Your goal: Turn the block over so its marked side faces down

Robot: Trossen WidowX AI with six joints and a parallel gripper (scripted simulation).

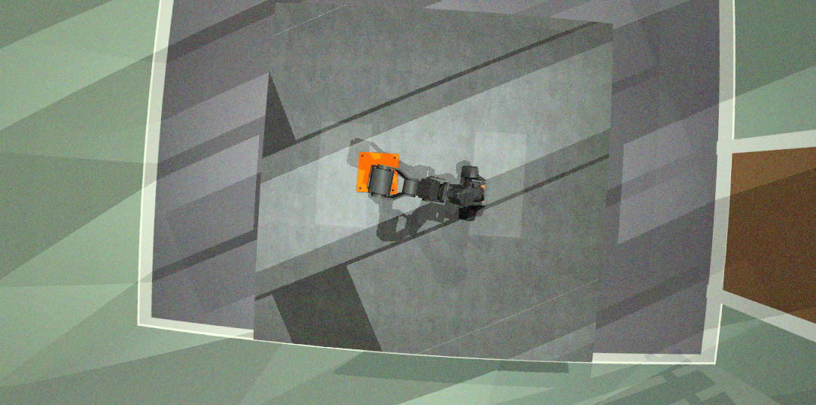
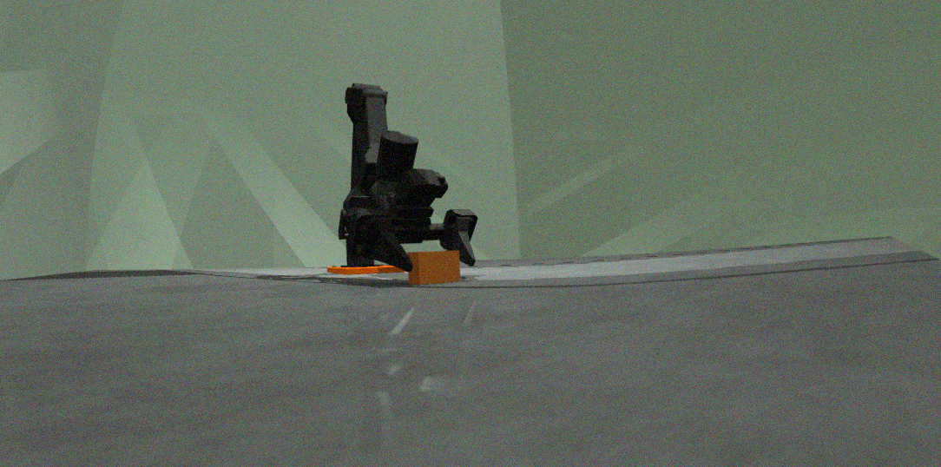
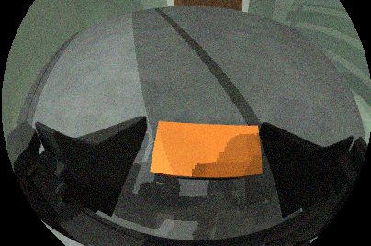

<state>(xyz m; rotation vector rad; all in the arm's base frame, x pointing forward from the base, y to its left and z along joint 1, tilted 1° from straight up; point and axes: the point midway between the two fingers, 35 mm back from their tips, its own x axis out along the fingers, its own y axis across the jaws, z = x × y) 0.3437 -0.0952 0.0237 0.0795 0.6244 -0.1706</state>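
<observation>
Right now the orange block is 3 cm behind my gripper tip.
</observation>
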